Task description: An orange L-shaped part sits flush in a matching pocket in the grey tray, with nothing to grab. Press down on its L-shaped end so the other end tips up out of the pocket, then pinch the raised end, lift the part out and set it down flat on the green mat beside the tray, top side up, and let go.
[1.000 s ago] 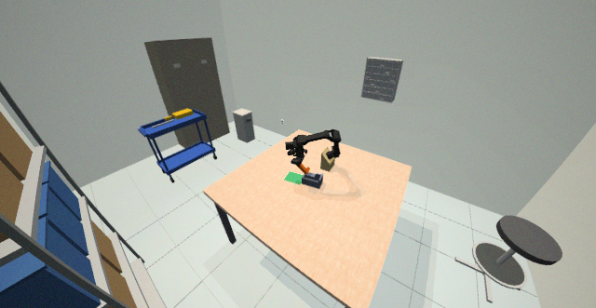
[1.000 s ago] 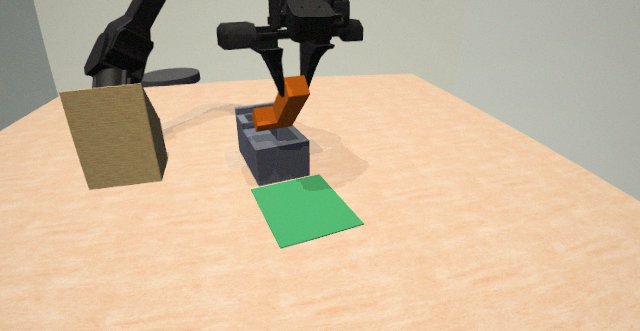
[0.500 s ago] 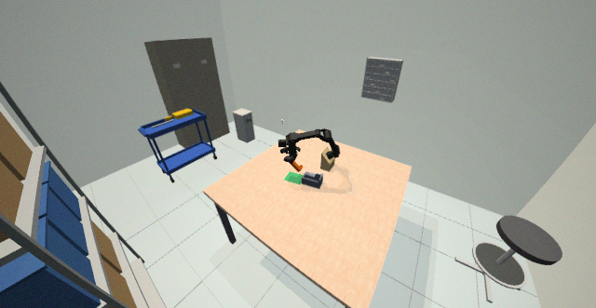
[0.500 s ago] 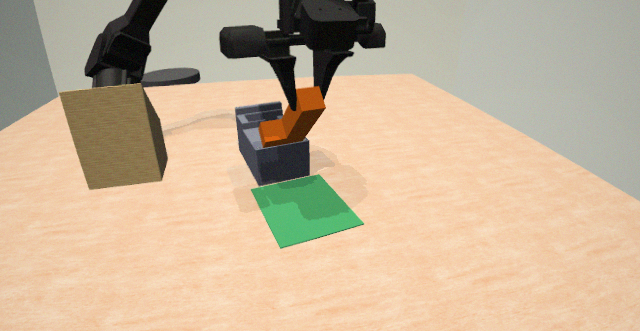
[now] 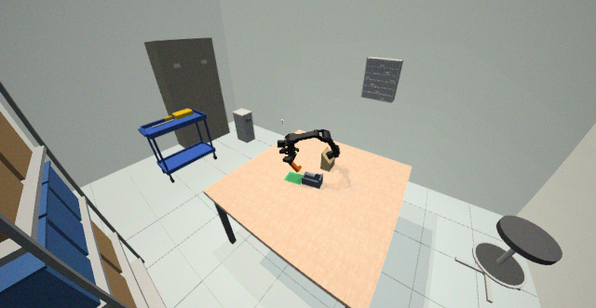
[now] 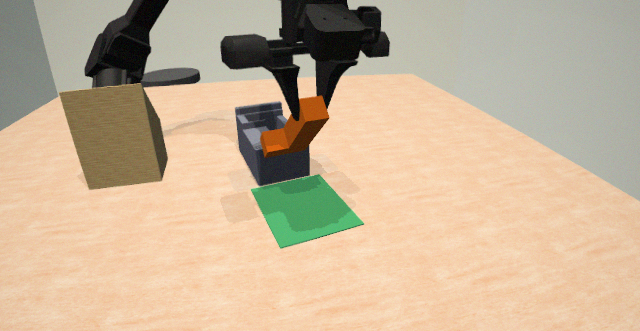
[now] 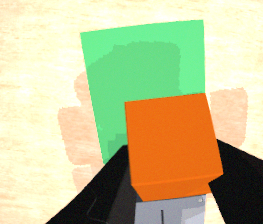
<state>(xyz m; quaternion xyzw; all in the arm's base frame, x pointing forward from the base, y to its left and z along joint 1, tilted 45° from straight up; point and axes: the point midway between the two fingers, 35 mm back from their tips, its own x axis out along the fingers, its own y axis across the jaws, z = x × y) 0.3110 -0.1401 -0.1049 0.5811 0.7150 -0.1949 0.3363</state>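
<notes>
My gripper tip is 1 cm past the green mat, 3 cm to the right of it and 16 cm above it. Also, from my gripper tip: orange L-shaped part 2 cm behind, 3 cm to the left, 3 cm below.
</notes>
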